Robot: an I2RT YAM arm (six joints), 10 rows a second.
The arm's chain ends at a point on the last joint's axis. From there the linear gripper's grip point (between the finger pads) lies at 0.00 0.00 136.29 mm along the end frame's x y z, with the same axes.
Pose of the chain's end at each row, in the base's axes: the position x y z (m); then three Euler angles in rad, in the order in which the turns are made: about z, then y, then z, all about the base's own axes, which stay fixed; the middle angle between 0 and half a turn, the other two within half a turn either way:
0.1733, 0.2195, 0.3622, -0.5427, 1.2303, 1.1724
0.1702, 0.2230, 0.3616, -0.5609, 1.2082, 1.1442
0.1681, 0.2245, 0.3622, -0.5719, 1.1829, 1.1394
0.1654, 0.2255, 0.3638, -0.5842, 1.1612, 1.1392
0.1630, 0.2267, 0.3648, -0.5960, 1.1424, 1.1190
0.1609, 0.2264, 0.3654, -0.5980, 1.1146, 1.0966
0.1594, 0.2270, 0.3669, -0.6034, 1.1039, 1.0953
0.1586, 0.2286, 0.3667, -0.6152, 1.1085, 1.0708
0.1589, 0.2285, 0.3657, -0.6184, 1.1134, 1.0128
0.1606, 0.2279, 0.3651, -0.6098, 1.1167, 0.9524
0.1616, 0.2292, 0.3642, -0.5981, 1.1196, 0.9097
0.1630, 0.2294, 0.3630, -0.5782, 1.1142, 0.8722
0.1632, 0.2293, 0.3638, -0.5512, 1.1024, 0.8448
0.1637, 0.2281, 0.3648, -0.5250, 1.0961, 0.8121
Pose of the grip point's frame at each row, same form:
0.2231, 0.3379, 0.4077, -0.5427, 1.2303, 1.1724
0.2229, 0.3390, 0.4099, -0.5609, 1.2082, 1.1442
0.2209, 0.3391, 0.4138, -0.5719, 1.1829, 1.1394
0.2177, 0.3391, 0.4181, -0.5842, 1.1612, 1.1392
0.2171, 0.3382, 0.4214, -0.5960, 1.1424, 1.1190
0.2168, 0.3353, 0.4254, -0.5980, 1.1146, 1.0966
0.2151, 0.3352, 0.4282, -0.6034, 1.1039, 1.0953
0.2171, 0.3357, 0.4275, -0.6152, 1.1085, 1.0708
0.2236, 0.3322, 0.4259, -0.6184, 1.1134, 1.0128
0.2316, 0.3277, 0.4249, -0.6098, 1.1167, 0.9524
0.2369, 0.3260, 0.4236, -0.5981, 1.1196, 0.9097
0.2417, 0.3231, 0.4231, -0.5782, 1.1142, 0.8722
0.2439, 0.3202, 0.4253, -0.5512, 1.1024, 0.8448
0.2471, 0.3161, 0.4271, -0.5250, 1.0961, 0.8121

